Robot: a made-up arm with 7 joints. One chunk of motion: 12 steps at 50 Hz.
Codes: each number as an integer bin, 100 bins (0 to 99) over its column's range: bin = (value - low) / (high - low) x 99, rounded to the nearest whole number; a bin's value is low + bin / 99 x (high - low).
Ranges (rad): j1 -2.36..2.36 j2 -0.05..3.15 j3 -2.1..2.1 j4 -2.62..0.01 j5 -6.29..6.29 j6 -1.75..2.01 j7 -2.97..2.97
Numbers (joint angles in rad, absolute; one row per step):
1: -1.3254 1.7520 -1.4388 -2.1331 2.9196 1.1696 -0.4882
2: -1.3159 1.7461 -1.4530 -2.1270 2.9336 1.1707 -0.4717
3: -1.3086 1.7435 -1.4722 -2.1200 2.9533 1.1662 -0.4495
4: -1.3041 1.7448 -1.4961 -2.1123 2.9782 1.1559 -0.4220
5: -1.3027 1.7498 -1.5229 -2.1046 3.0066 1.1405 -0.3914
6: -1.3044 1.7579 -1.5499 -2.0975 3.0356 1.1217 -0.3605
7: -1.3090 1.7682 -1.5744 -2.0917 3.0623 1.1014 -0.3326
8: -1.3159 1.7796 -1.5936 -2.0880 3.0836 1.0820 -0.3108
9: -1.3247 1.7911 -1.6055 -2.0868 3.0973 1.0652 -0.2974
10: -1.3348 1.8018 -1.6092 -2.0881 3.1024 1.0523 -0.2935
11: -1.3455 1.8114 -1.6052 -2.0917 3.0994 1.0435 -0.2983
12: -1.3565 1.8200 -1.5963 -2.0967 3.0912 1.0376 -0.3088
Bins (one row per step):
1: 22 56 16 18 72 77 41
2: 22 56 15 19 73 77 42
3: 22 55 15 19 73 77 42
4: 22 56 14 19 73 77 42
5: 22 56 14 19 73 76 43
6: 22 56 13 20 73 76 43
7: 22 56 12 20 74 75 44
8: 22 57 12 20 74 75 44
9: 22 57 12 20 74 74 45
10: 22 57 12 20 74 74 45
11: 21 58 12 20 74 74 45
12: 21 58 12 20 74 73 44

